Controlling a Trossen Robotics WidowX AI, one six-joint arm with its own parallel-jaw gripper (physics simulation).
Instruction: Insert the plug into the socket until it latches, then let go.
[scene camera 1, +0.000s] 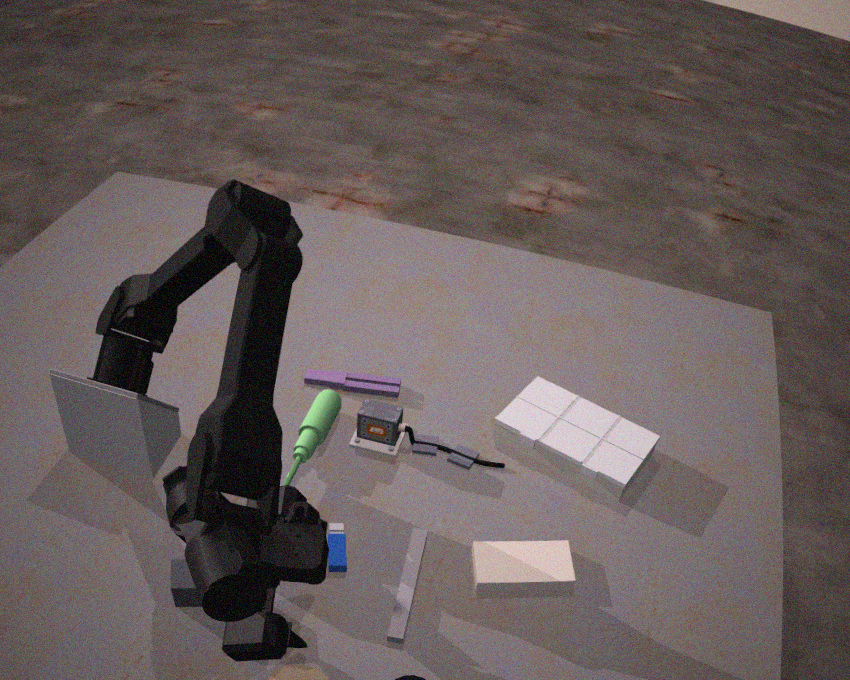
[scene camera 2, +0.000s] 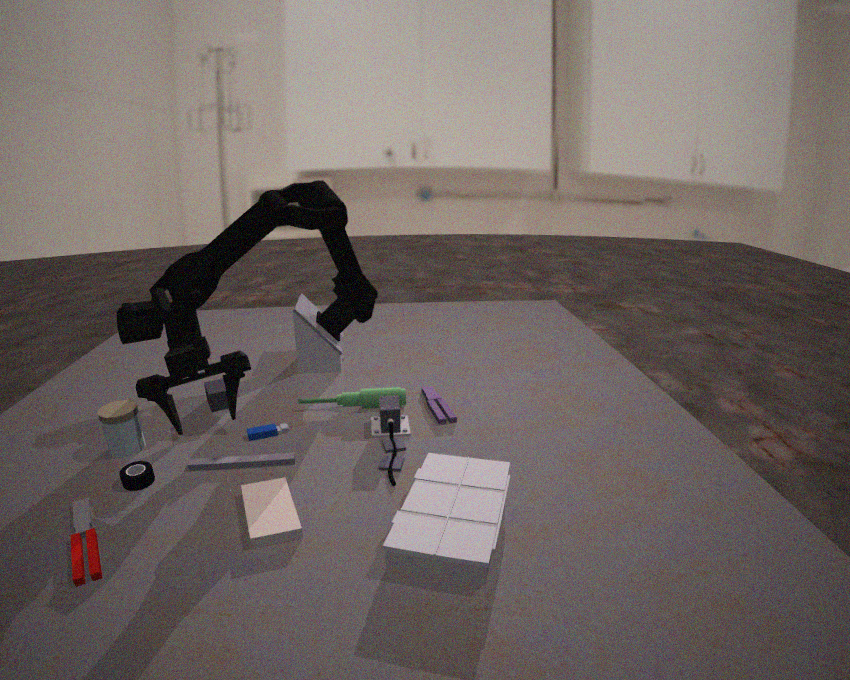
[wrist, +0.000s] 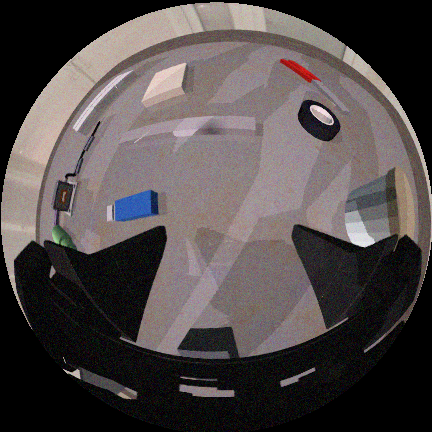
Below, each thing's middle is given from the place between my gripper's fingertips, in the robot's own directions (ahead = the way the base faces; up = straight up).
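My hand is 1 cm above the blue plug (scene camera 1: 337, 561), 10 cm to the right of it and 1 cm short of it. The grey bar (scene camera 1: 399, 620) is 1 cm below my hand, 9 cm ahead of it and 7 cm to the left of it. As for the jar (wrist: 384, 206), I find it 2 cm above my hand, 13 cm to the right of it and 3 cm ahead of it, while the dark cube (scene camera 1: 184, 593) sits 12 cm behind my hand and 1 cm to the right of it.
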